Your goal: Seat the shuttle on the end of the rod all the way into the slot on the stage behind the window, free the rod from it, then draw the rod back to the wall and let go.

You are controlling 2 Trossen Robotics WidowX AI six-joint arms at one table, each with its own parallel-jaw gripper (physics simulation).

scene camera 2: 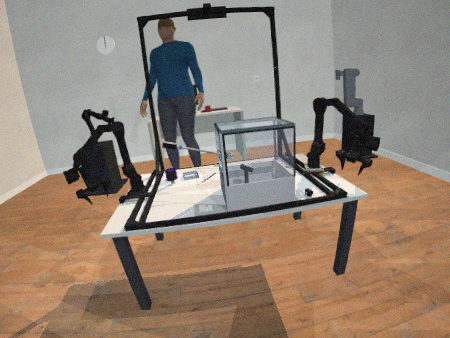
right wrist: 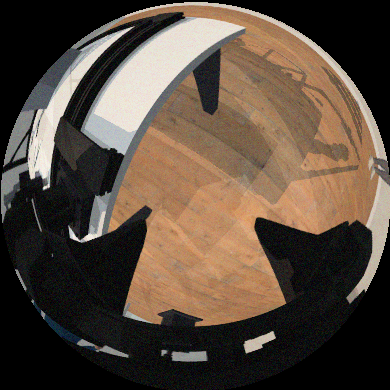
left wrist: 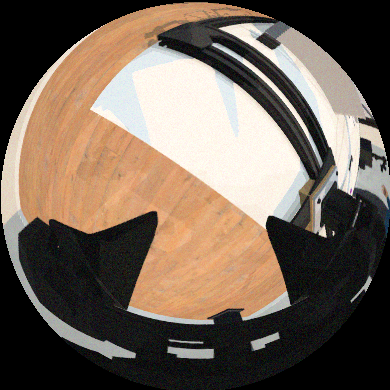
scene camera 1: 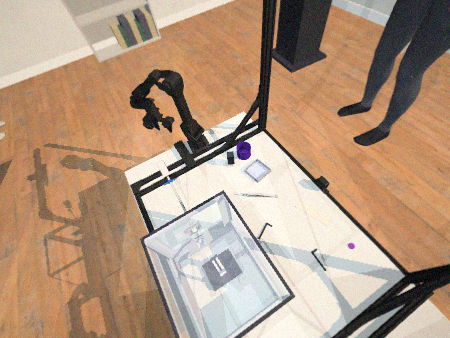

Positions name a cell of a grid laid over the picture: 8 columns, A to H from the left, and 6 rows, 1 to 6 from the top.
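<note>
My left gripper (left wrist: E4) is open, and it holds nothing. As for my right gripper (right wrist: E4), it is open too and holds nothing.
</note>
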